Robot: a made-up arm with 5 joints.
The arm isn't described. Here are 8 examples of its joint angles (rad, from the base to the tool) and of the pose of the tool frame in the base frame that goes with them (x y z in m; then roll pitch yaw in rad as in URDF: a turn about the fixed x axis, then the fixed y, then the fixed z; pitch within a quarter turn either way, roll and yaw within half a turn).
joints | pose
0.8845 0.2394 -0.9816 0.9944 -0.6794 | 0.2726 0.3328 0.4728 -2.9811 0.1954 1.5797
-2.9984 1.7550 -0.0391 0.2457 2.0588 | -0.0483 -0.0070 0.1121 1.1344 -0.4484 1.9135
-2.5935 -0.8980 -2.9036 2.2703 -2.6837 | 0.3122 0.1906 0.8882 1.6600 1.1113 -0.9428
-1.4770 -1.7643 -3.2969 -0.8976 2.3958 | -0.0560 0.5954 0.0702 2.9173 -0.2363 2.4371
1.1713 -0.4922 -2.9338 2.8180 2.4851 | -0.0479 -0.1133 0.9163 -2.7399 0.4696 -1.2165
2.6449 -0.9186 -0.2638 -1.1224 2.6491 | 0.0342 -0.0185 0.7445 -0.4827 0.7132 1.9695
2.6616 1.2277 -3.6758 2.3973 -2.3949 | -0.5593 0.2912 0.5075 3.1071 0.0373 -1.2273
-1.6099 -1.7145 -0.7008 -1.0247 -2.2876 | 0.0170 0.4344 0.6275 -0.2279 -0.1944 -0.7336
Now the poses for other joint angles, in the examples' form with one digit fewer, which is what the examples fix.
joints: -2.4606 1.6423 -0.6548 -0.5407 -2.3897
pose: -0.226 -0.183 -0.086 -2.825 -0.321 -0.123
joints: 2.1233 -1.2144 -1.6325 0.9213 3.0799
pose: 0.154 -0.249 0.903 -0.165 1.211 1.947
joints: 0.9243 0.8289 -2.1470 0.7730 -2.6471
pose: 0.443 0.587 0.505 2.861 0.474 -2.780
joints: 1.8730 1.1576 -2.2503 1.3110 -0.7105
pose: -0.213 0.685 0.247 -2.998 0.165 2.595
